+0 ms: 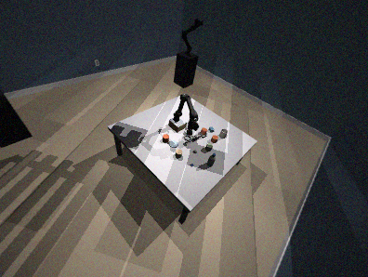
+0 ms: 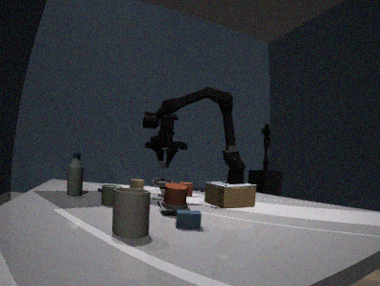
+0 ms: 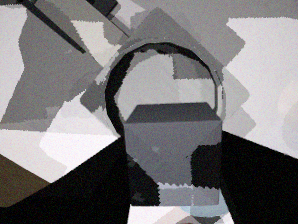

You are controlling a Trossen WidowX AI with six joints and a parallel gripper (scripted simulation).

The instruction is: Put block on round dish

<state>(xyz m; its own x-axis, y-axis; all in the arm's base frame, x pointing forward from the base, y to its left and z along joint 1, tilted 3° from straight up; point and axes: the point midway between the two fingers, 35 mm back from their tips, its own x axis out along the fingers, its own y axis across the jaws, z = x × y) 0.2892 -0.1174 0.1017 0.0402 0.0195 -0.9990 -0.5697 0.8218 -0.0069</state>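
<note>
Right now my gripper tip is 140 mm above the round pale blue dish, 130 mm to the left of it and 80 mm past it. The rest, counted from my gripper tip: balance 120 mm to the left, 110 mm below, 20 mm ahead; then grey block 10 mm above; then tan cup 220 mm to the right, 110 mm below, 70 mm ahead.
</note>
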